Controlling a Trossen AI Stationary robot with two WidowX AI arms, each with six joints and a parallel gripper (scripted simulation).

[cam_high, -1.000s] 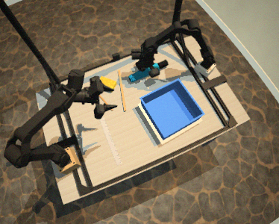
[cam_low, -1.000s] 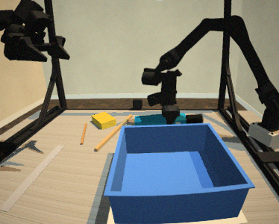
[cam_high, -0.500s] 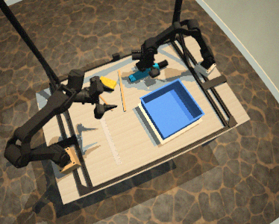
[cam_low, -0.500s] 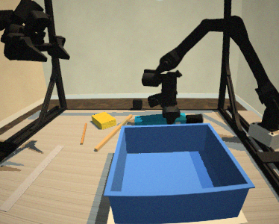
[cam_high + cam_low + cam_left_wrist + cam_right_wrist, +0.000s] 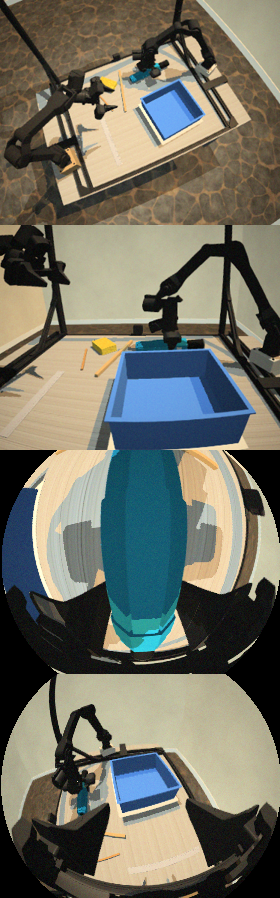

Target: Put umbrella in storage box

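The blue storage box lies 30 cm ahead of my left hand, 7 cm to the right of it and 1 cm above it. Also, from my left hand: teal umbrella: 1 cm below.
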